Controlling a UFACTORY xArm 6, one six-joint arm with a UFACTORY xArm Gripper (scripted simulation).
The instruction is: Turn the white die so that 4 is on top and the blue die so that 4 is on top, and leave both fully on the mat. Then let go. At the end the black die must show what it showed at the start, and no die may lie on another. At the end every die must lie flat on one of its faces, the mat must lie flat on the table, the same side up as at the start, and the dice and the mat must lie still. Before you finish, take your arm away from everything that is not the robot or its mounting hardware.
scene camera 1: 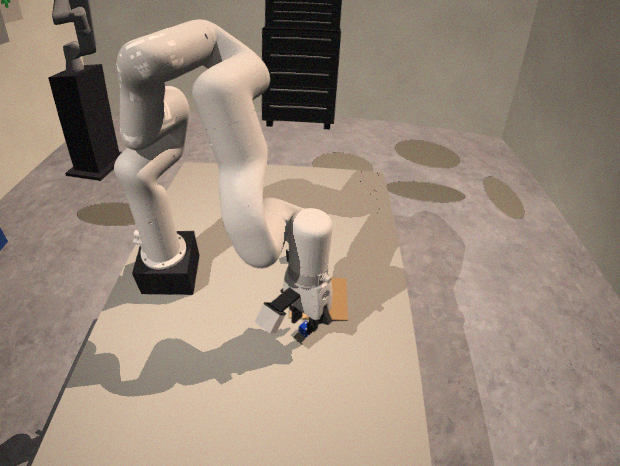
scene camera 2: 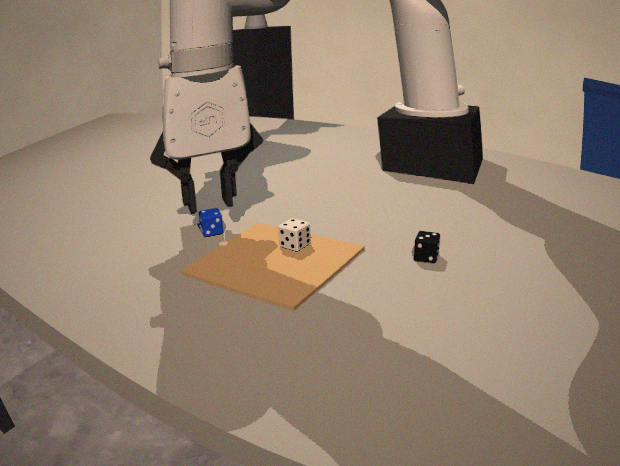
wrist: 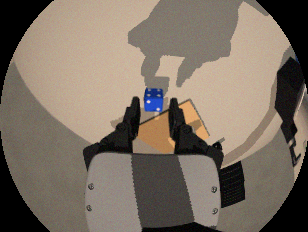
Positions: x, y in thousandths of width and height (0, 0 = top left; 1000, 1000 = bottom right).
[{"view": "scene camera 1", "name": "gripper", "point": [491, 698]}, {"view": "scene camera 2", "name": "white die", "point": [475, 503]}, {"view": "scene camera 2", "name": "black die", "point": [688, 535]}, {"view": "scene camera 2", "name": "orange mat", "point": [407, 565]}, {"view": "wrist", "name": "gripper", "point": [502, 455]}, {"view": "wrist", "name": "orange mat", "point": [505, 571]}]
